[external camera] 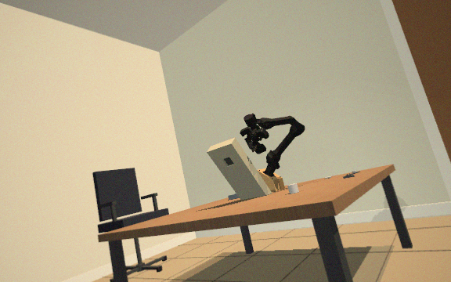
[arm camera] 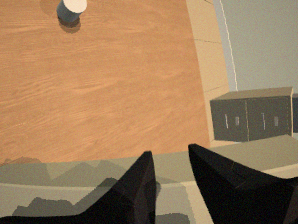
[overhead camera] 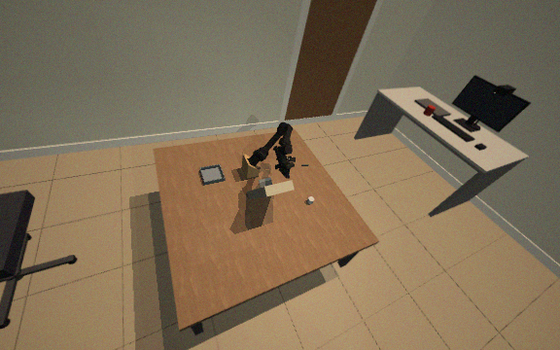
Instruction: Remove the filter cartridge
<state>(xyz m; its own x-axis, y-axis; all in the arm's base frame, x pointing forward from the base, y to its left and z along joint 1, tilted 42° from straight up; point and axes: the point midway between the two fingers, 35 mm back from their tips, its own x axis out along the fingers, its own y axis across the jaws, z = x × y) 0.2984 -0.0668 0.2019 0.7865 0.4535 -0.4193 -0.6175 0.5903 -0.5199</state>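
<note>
Right now the round white filter cartridge is 12 cm to the right of my gripper tip, 2 cm ahead of it and 1 cm below it. Also, from my gripper tip: tray: 42 cm behind, 36 cm to the right, 25 cm below; beige service panel: 12 cm to the right, 8 cm below, 2 cm behind.
</note>
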